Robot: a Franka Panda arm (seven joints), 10 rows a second.
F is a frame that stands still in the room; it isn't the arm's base.
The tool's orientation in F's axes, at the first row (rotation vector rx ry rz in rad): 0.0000 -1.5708 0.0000
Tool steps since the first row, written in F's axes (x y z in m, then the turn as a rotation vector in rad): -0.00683 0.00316 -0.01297 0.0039 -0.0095 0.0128; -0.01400 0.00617 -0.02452 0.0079 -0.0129 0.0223; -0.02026 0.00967 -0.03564 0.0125 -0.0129 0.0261; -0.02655 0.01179 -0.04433 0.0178 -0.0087 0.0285; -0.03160 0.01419 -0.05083 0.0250 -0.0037 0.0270; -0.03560 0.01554 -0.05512 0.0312 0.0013 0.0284; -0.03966 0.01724 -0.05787 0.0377 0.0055 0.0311
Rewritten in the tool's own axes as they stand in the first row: -0.01297 0.00316 0.00683 0.0128 -0.0095 -0.0039; -0.02452 0.00617 0.01400 0.0223 -0.0129 -0.0079; -0.03564 0.00967 0.02026 0.0261 -0.0129 -0.0125; -0.04433 0.01179 0.02655 0.0285 -0.0087 -0.0178; -0.05083 0.01419 0.03160 0.0270 -0.0037 -0.0250; -0.05512 0.01554 0.03560 0.0284 0.0013 -0.0312; -0.05787 0.01724 0.03966 0.0311 0.0055 -0.0377
